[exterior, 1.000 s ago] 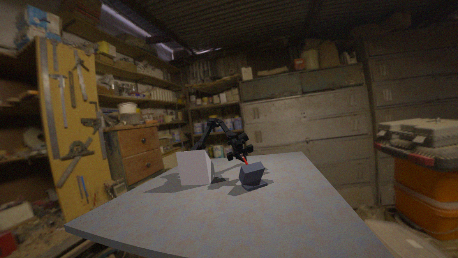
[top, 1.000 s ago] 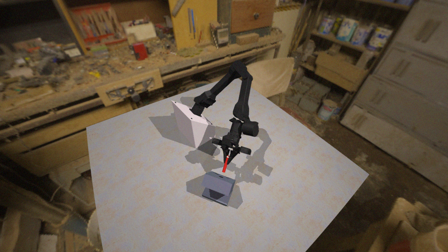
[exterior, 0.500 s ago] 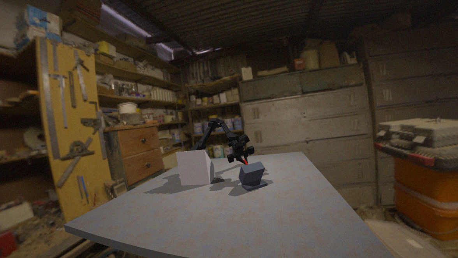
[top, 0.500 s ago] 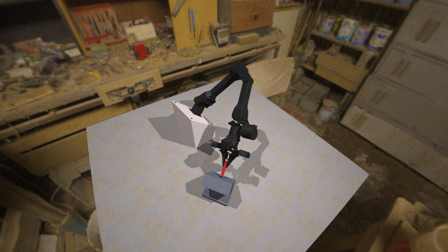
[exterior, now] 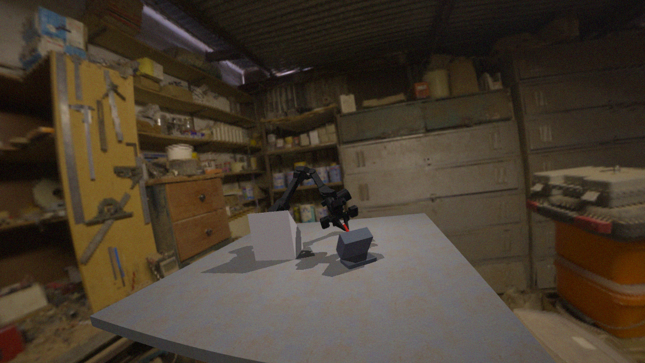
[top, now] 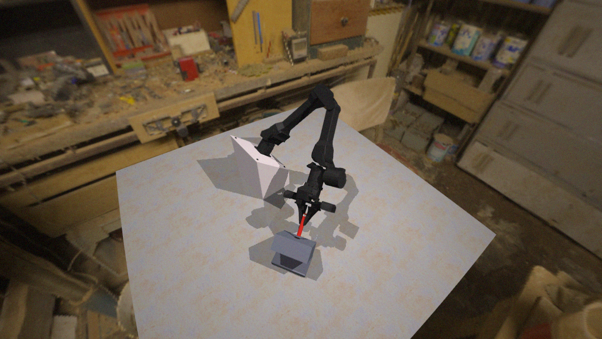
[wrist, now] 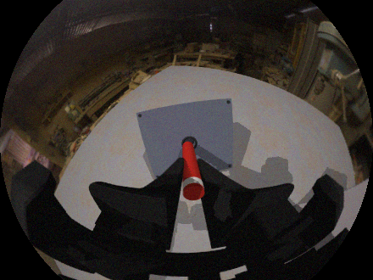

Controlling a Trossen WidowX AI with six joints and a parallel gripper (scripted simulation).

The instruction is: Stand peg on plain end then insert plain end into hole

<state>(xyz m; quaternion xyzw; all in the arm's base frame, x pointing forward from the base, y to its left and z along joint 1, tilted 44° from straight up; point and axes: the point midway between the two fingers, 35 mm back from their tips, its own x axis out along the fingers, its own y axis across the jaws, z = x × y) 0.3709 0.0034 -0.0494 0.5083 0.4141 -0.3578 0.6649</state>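
My gripper tip is 1 cm to the right of the red peg, 1 cm below it and 1 cm past it. Round my gripper tip: grey sloped panel: 5 cm to the right, 5 cm below, 3 cm ahead.
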